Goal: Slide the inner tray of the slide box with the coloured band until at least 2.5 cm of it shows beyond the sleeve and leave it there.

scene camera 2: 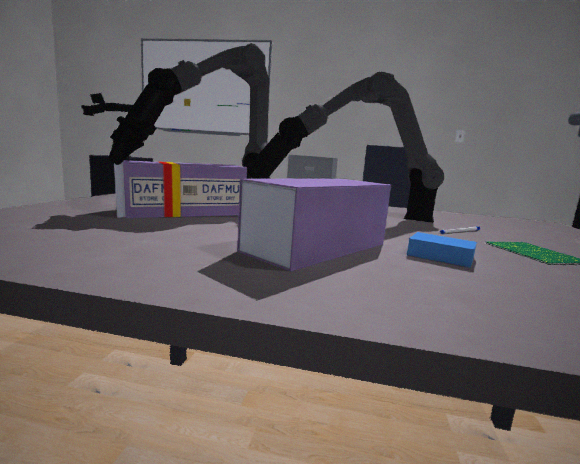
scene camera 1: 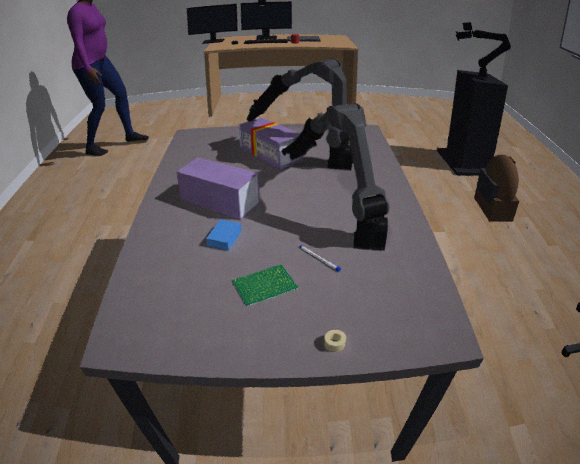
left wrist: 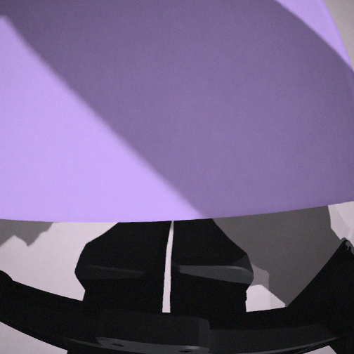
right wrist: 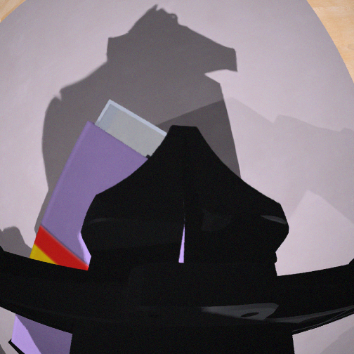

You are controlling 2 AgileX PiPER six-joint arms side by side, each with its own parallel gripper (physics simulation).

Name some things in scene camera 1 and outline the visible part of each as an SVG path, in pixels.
A plain purple box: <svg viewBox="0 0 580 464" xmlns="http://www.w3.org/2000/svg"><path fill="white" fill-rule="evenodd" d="M177 171L180 198L183 201L239 220L260 203L259 174L256 172L201 158L196 158Z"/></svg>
A blue block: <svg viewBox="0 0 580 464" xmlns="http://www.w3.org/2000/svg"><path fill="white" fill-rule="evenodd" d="M220 219L206 238L207 246L229 251L241 233L241 223Z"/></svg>
